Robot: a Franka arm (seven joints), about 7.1 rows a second.
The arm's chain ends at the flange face. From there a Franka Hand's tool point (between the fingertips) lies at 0.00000 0.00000 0.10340 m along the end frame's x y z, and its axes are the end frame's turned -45 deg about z.
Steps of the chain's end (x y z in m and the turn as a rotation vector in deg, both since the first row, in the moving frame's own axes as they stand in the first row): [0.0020 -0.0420 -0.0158 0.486 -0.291 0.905]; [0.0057 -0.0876 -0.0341 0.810 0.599 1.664]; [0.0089 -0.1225 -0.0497 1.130 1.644 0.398]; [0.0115 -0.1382 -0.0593 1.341 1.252 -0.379]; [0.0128 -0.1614 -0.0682 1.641 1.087 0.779]
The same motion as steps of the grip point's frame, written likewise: [0.0314 -0.0293 -0.0158 0.549 0.138 0.905]; [0.0678 -0.0582 -0.0341 0.149 0.996 1.664]; [0.0965 -0.0797 -0.0498 -0.363 1.962 0.398]; [0.1092 -0.0897 -0.0594 0.063 1.834 -0.379]; [0.1267 -0.1058 -0.0683 0.392 1.929 0.779]
